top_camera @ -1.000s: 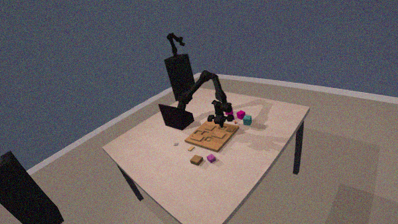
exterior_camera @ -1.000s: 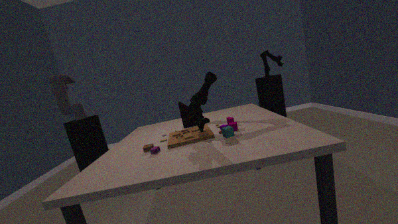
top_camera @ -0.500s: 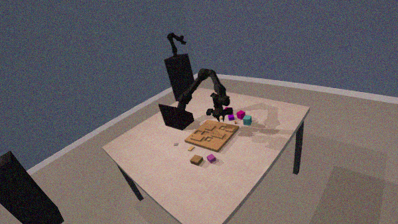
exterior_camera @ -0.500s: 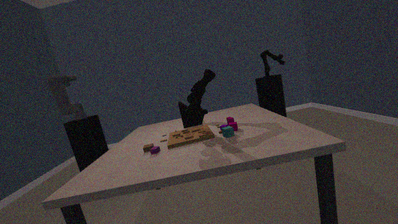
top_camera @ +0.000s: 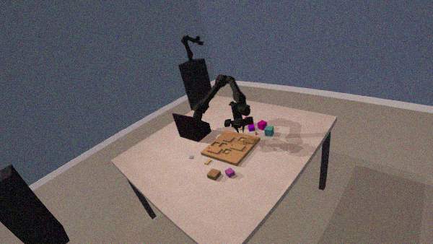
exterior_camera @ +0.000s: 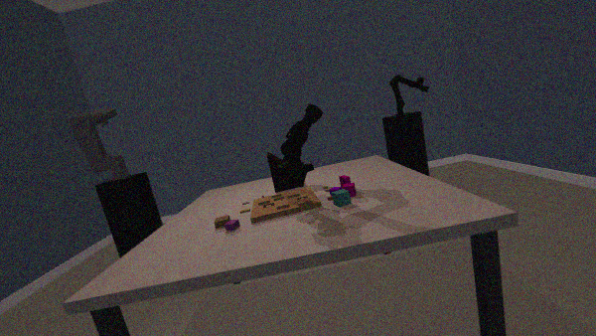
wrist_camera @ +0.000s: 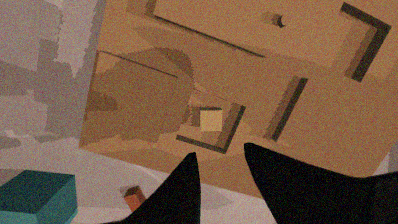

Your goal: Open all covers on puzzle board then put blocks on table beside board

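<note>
The small orange block lies 120 mm to the left of my gripper tip, 70 mm below it and 40 mm ahead of it. From my gripper tip the other things lie so: magenta block: 210 mm to the left, 50 mm below, 50 mm ahead; then brown block: 360 mm to the right, 60 mm below, 30 mm ahead; then teal block: 150 mm to the left, 140 mm ahead, 50 mm below.
</note>
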